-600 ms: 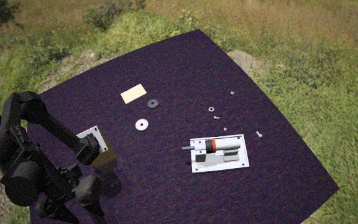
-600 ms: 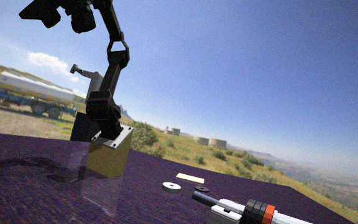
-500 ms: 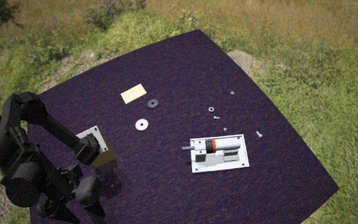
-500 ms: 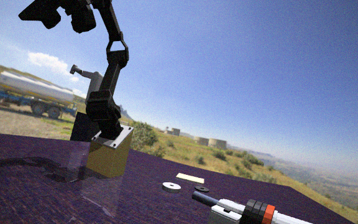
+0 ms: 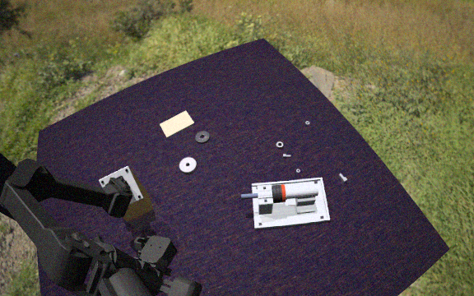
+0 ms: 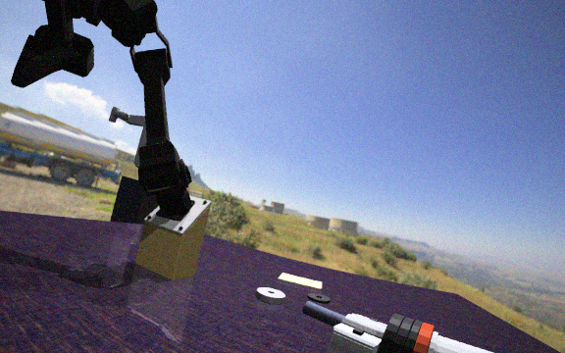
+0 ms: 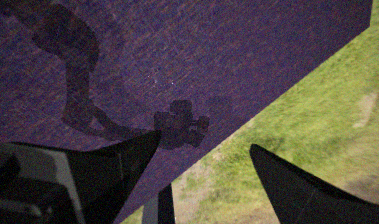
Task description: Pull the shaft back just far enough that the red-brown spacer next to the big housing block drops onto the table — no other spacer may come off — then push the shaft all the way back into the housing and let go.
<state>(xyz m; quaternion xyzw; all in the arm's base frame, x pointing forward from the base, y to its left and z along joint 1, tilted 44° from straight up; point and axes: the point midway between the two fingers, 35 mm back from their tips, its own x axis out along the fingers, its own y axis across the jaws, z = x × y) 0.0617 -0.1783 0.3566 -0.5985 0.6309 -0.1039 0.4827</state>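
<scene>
My gripper tip is now 330 mm short of the shaft, 160 mm to the right of it and 160 mm above it. The rest, counted from my gripper tip: orange-red spacer (350 mm ahead, 150 mm to the left, 160 mm below); small screw (580 mm ahead, 100 mm to the left, 230 mm below); cream card (210 mm ahead, 640 mm to the left, 240 mm below).
</scene>
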